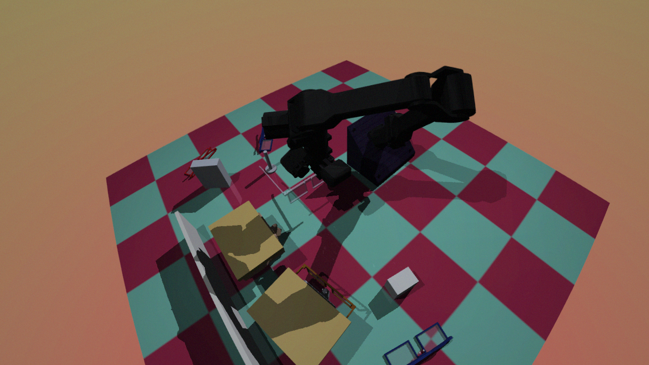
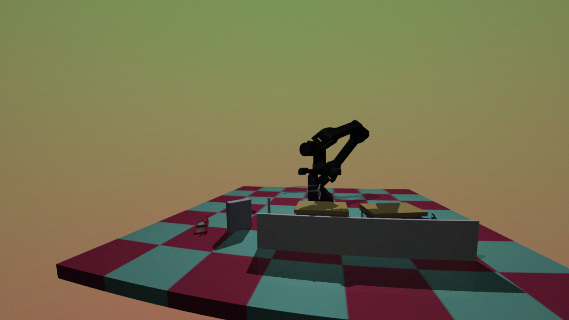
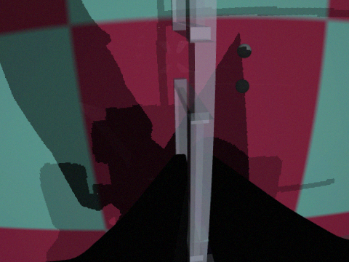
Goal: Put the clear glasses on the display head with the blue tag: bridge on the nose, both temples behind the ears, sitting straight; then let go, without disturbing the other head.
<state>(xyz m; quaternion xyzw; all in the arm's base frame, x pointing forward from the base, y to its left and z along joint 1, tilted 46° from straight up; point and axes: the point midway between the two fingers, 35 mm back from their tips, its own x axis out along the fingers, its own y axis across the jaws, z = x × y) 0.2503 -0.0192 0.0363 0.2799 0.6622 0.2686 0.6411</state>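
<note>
Now: the skin-coloured display head 220 mm ahead of my gripper tip, 10 mm to the left of it and 60 mm below it. From my gripper tip the other things lie so: stand (50 mm ahead, 220 mm to the right, 90 mm below); long grey wall (360 mm ahead, 120 mm to the left, 60 mm below); grey block (220 mm ahead, 290 mm to the right, 60 mm below).
</note>
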